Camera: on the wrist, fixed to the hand. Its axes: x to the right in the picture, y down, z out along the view.
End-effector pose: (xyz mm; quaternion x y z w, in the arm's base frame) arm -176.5 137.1 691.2 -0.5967 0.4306 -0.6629 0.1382
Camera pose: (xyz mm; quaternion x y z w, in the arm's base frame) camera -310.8 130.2 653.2 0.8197 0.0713 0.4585 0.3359
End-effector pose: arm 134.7 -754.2 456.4 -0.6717 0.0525 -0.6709 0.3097
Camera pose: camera 53.7 -862.0 419.6 0.6286 0.4157 0.5971 0.2748
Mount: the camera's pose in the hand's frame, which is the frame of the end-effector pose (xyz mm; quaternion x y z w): 12.8 76.5 -116.3 -0.0690 -0.1350 -0.6815 0.7159
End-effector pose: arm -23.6 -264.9 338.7 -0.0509 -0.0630 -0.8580 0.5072
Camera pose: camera 34.6 -331.1 230.2 0.1443 0.0891 0.9574 0.2336
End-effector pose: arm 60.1 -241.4 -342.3 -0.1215 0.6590 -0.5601 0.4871
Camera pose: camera -7.2 -152.1 -426.2 -0.6453 0.3619 -0.6711 0.0476
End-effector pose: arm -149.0 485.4 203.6 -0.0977 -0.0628 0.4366 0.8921
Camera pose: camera -176.9 527.5 73.2 -0.0298 -0.2621 -0.2866 0.9210
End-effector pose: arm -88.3 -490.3 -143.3 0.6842 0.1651 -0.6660 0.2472
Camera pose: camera 51.4 -489.7 -148.0 -0.2703 -0.5971 0.7262 0.2074
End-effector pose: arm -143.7 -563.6 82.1 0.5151 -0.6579 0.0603 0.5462
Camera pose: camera -122.6 -461.4 175.1 0.7875 -0.1978 -0.4440 0.3788
